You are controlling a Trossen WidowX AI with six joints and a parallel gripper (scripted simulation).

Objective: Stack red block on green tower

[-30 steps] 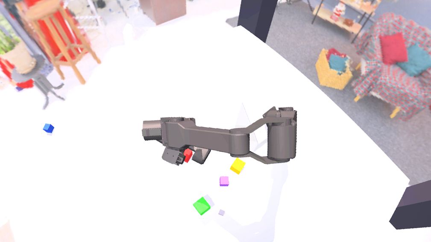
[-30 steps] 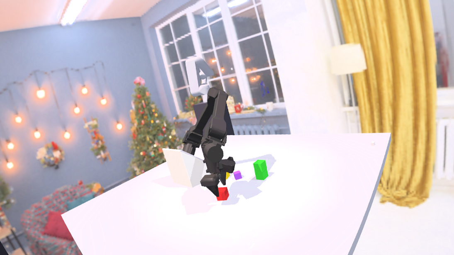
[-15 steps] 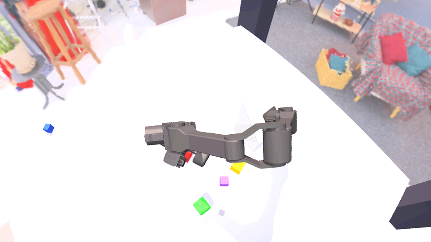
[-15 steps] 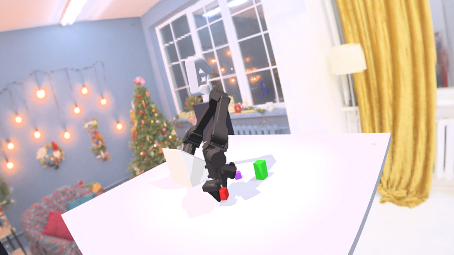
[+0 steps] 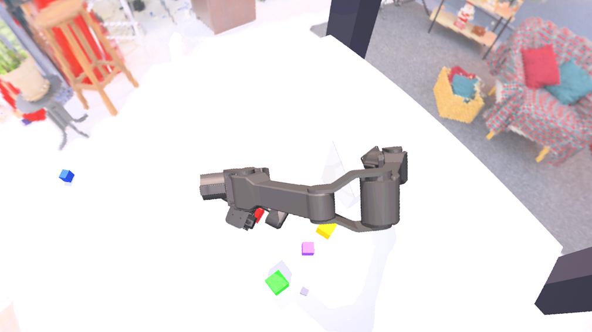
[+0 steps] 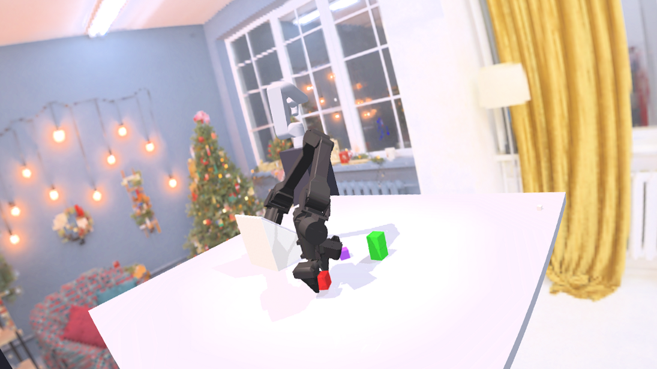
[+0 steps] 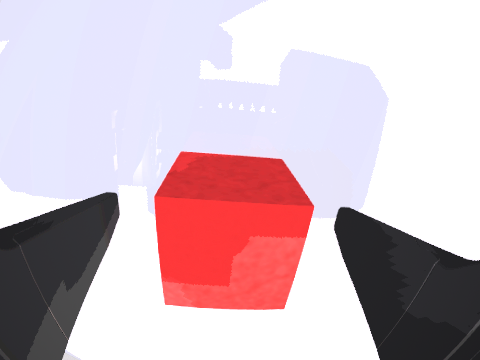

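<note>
Now: the purple block 170 mm to the left of my gripper tip, 50 mm behind it and 10 mm above it. The rest, counted from my gripper tip: blue block 470 mm to the right, 450 mm ahead, 10 mm above; red block 10 mm above; yellow block 150 mm to the left, 130 mm behind, 10 mm above.
</note>
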